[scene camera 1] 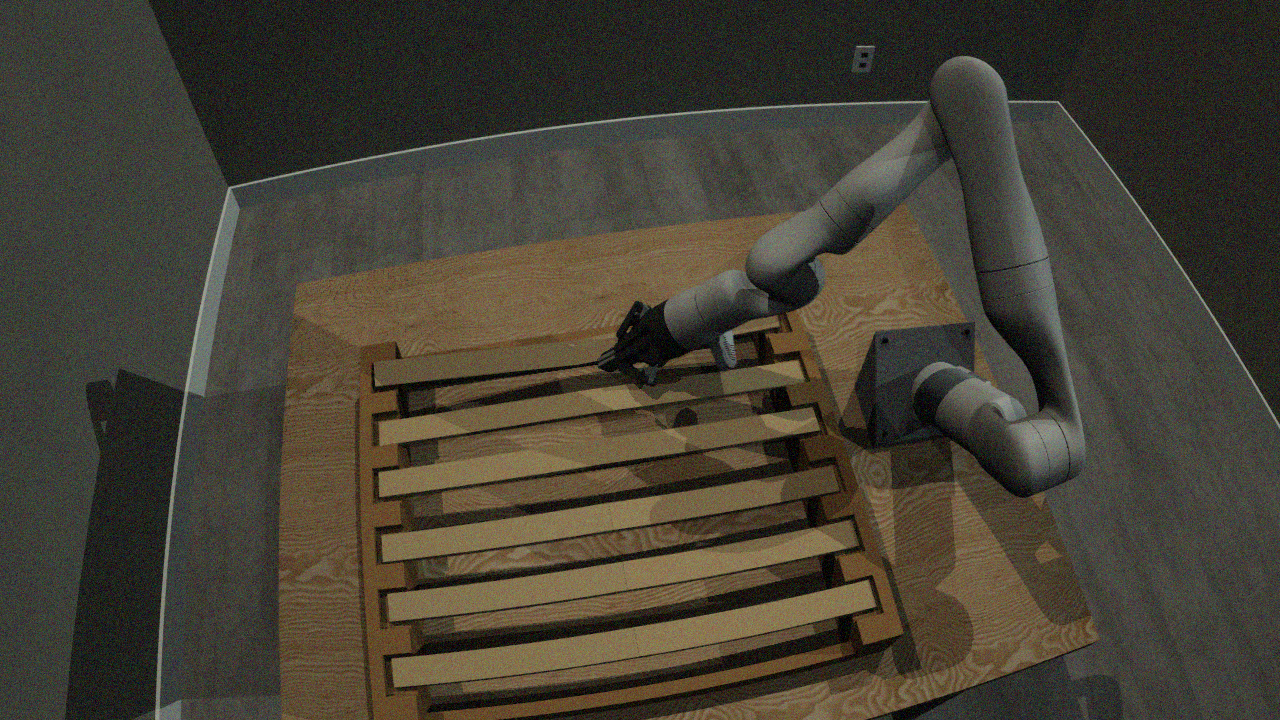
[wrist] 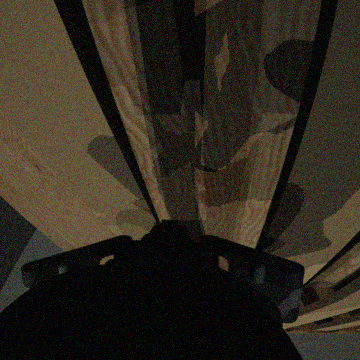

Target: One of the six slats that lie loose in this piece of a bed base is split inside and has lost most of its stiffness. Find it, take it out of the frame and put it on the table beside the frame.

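The pale slats lie crosswise in the notches of the wooden frame [scene camera 1: 368, 537]. The back slat [scene camera 1: 483, 364] [wrist: 45, 75], the second slat [scene camera 1: 537, 411] [wrist: 340, 130], the third slat [scene camera 1: 537, 462], the fourth slat [scene camera 1: 537, 528], the fifth slat [scene camera 1: 537, 588] and the front slat [scene camera 1: 626, 636] look alike; no split shows. My gripper [scene camera 1: 607, 361] [wrist: 170, 230] is shut and empty, tilted low over the frame, its tips by the front edge of the back slat near mid-length. Whether they touch it I cannot tell. My wrist hides part of the back slat in the scene view.
The frame lies on a wooden table [scene camera 1: 322, 429] [wrist: 30, 175]. The table extends behind the frame and to its left. My arm's grey base block [scene camera 1: 895, 358] stands right of the frame. Shadows of the arm fall across the slats.
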